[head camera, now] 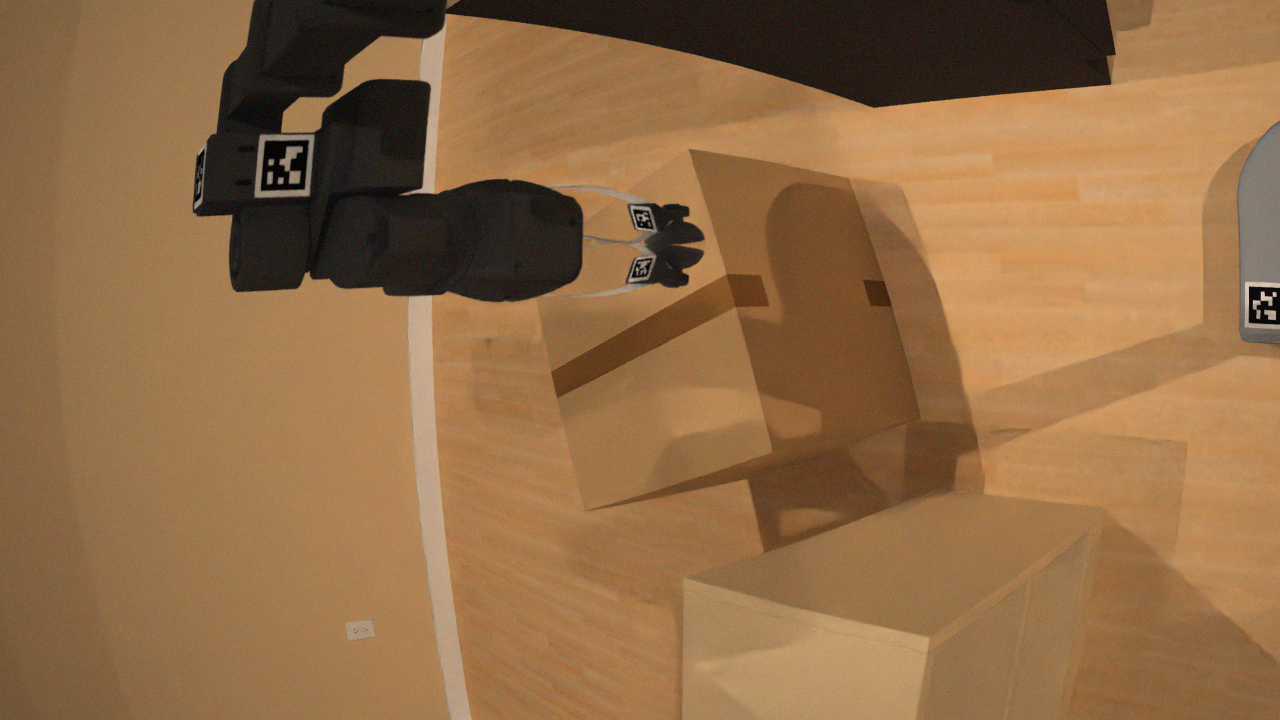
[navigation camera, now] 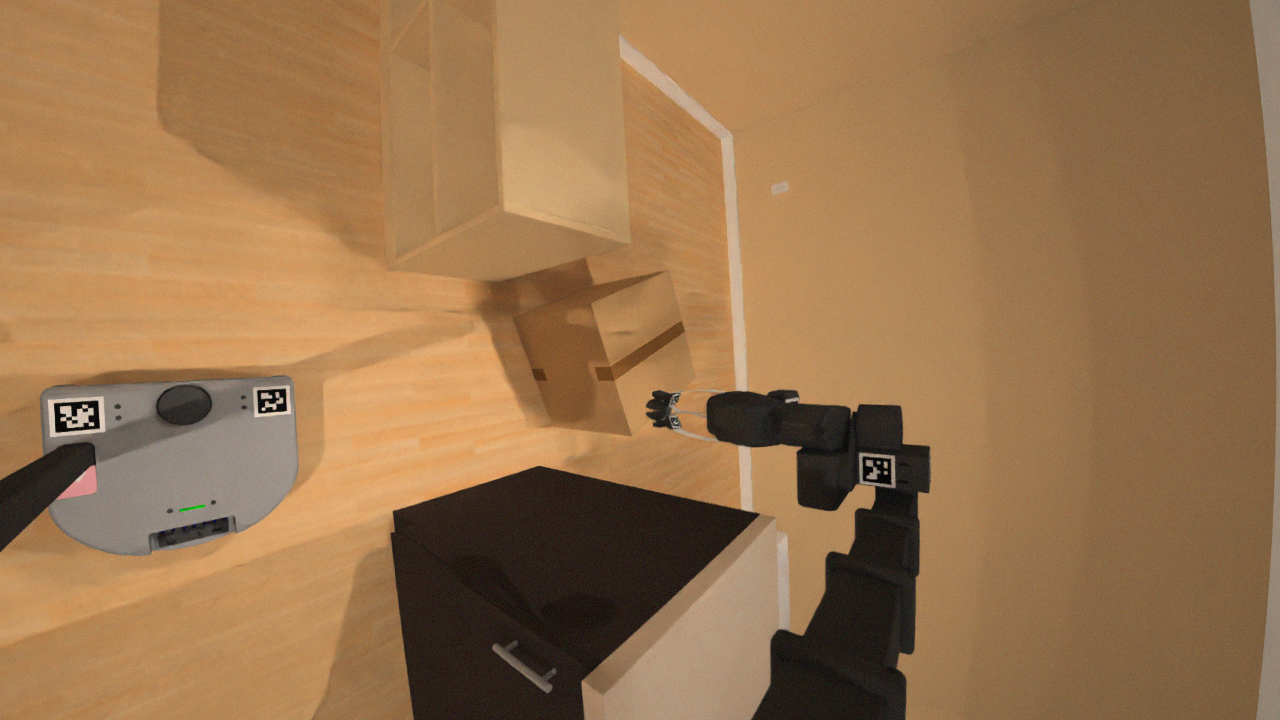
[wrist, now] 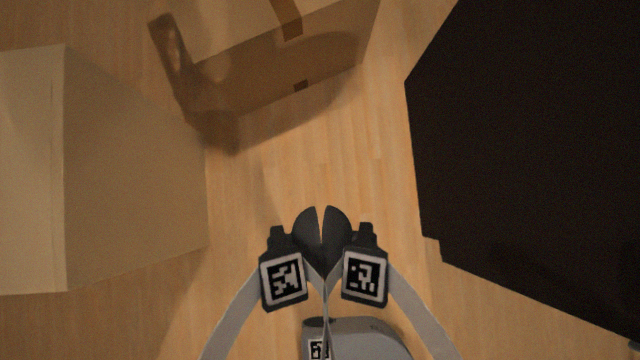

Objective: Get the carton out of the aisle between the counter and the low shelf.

Labels:
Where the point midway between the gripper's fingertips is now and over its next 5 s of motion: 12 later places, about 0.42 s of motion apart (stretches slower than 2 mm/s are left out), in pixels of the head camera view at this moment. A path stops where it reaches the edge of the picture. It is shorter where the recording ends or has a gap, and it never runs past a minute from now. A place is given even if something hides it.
My gripper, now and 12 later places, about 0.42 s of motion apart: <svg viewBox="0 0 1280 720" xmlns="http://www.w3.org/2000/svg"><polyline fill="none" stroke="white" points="689,245 652,246 540,247 591,245 686,244 784,246 856,249 899,253 926,256 950,259 971,262 989,264 1002,266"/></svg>

